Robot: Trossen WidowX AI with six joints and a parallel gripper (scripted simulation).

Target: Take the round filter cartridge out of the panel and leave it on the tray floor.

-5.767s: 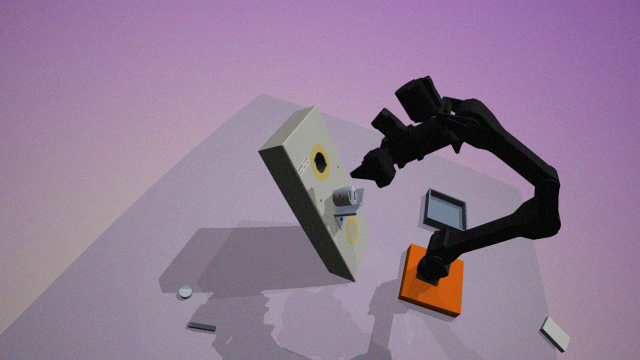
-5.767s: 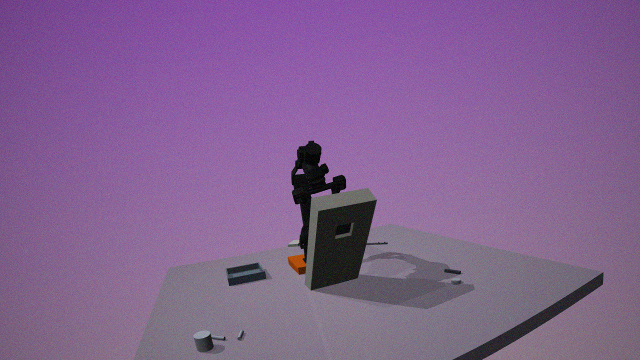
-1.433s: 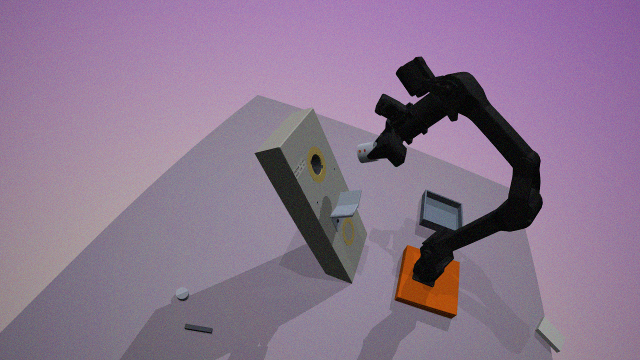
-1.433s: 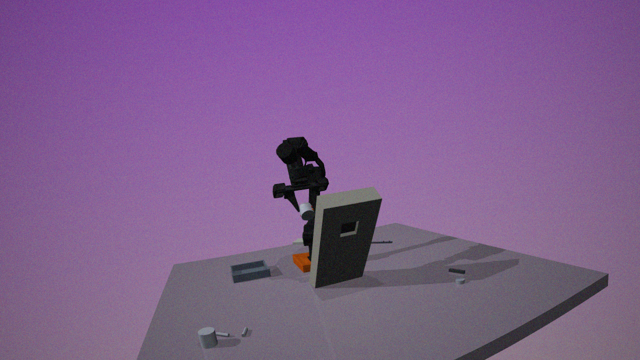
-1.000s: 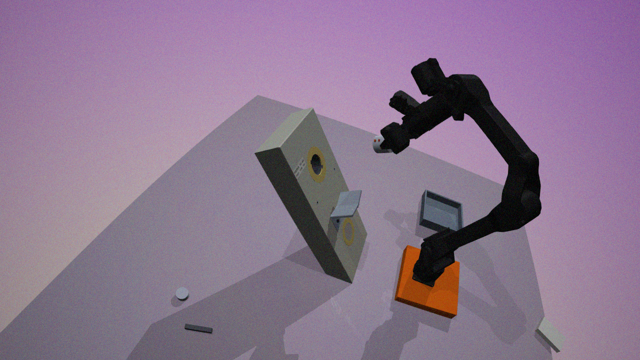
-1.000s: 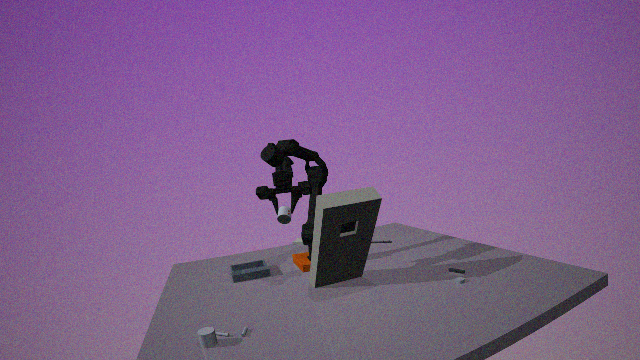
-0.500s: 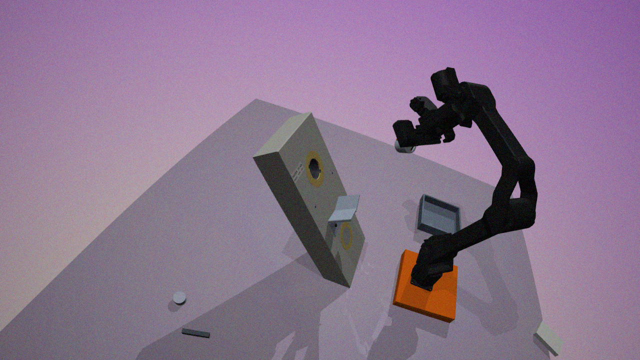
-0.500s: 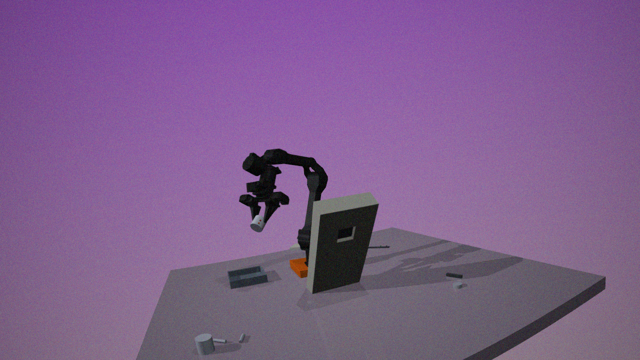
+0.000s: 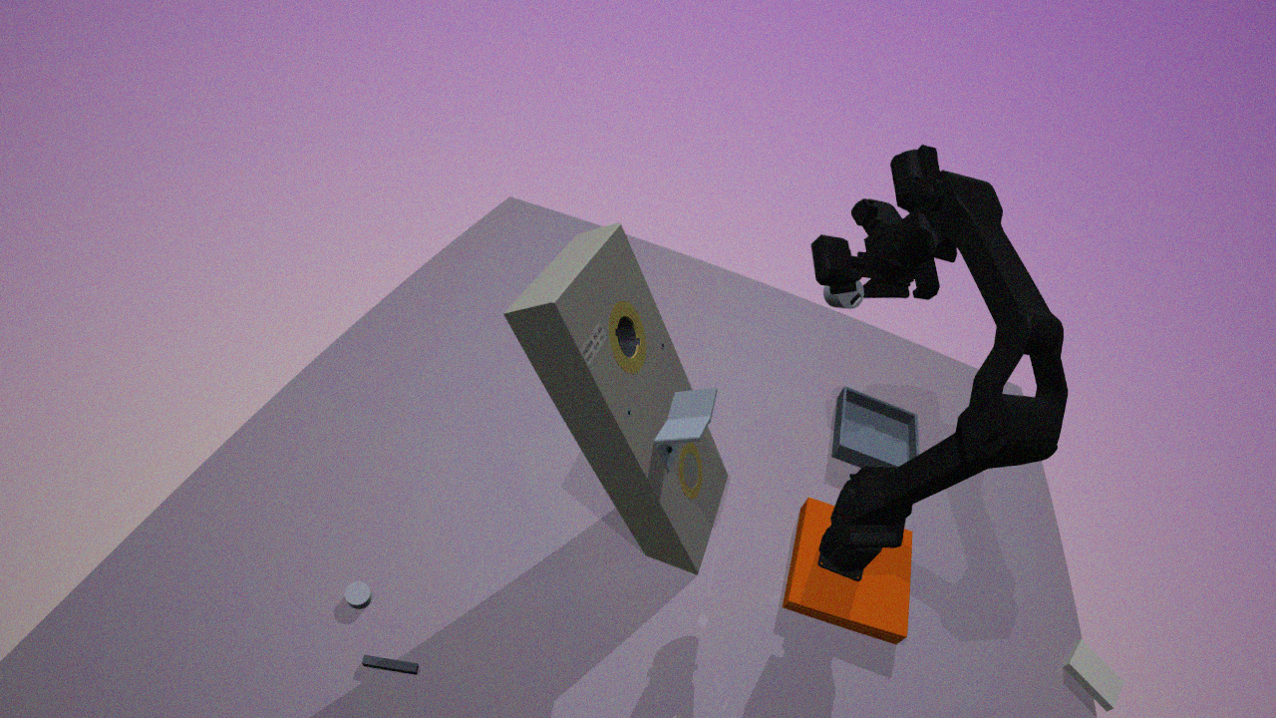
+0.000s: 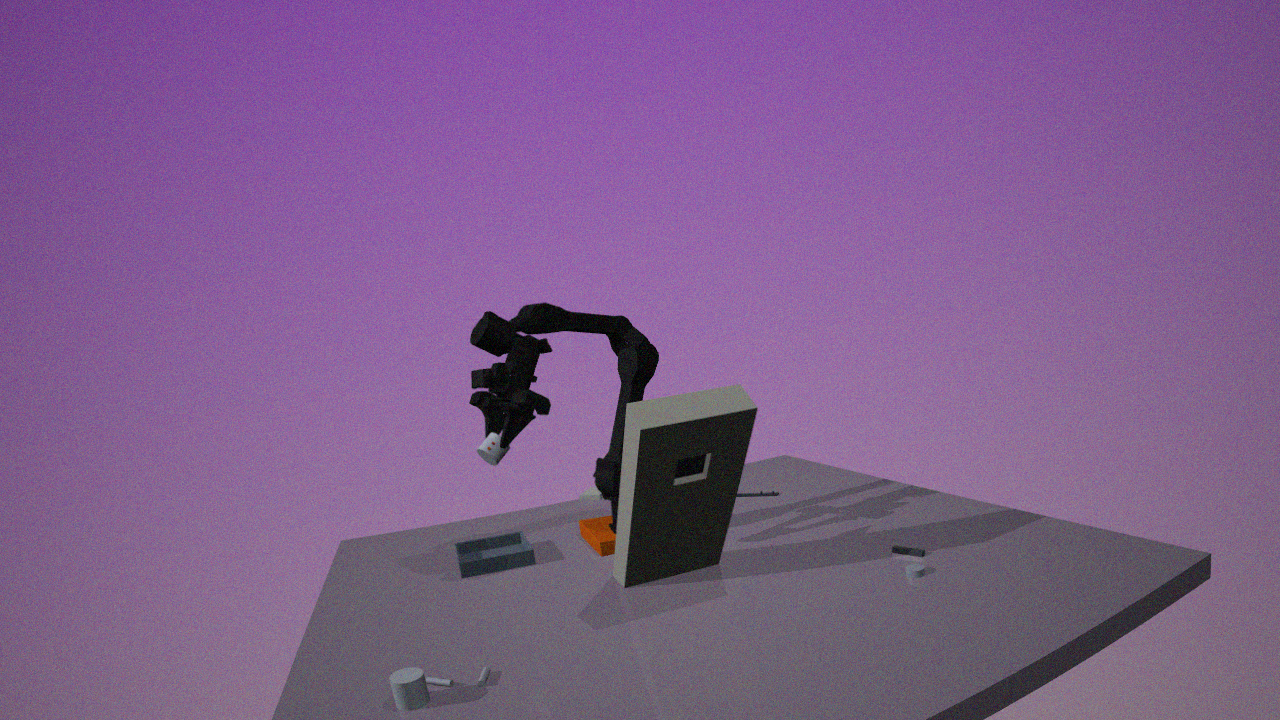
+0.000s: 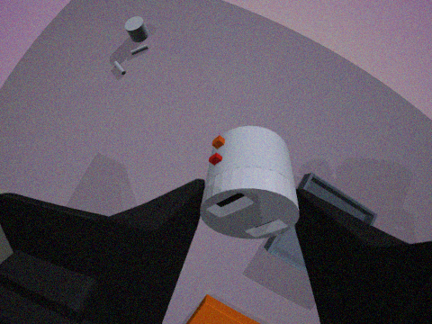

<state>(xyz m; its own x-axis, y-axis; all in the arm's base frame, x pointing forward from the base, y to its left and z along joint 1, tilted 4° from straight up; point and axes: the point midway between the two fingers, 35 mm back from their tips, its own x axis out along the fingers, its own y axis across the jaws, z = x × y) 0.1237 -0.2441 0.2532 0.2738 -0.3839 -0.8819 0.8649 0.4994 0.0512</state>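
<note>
The grey tray is 250 mm below my gripper tip, 170 mm behind it and 40 mm to the right of it. The rest, counted from my gripper tip: grey round filter cartridge: right at my gripper tip; service panel: 270 mm to the left, 190 mm ahead, 90 mm below; shelf: 270 mm to the left, 130 mm ahead, 110 mm below.
</note>
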